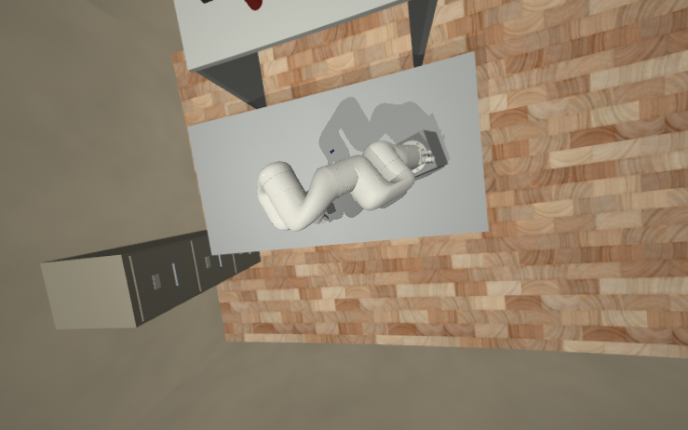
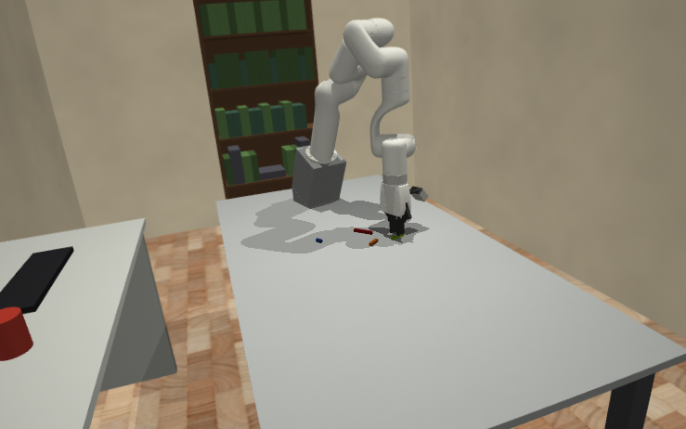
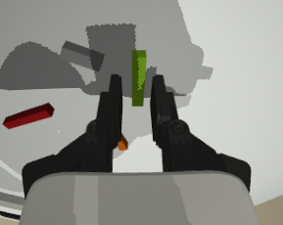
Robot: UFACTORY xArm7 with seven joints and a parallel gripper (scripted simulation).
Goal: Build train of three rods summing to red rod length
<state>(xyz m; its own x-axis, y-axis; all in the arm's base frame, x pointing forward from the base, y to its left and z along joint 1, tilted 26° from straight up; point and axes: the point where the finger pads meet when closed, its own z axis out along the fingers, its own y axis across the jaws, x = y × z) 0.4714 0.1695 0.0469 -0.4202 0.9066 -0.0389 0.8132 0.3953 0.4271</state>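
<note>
Right now my hand is 30 mm above the lime rod. From my hand the other things lie so: grey rod 50 mm behind, 30 mm below; orange rod 80 mm to the right, 30 mm below, 20 mm ahead; red rod 100 mm to the right, 80 mm behind, 30 mm below.
</note>
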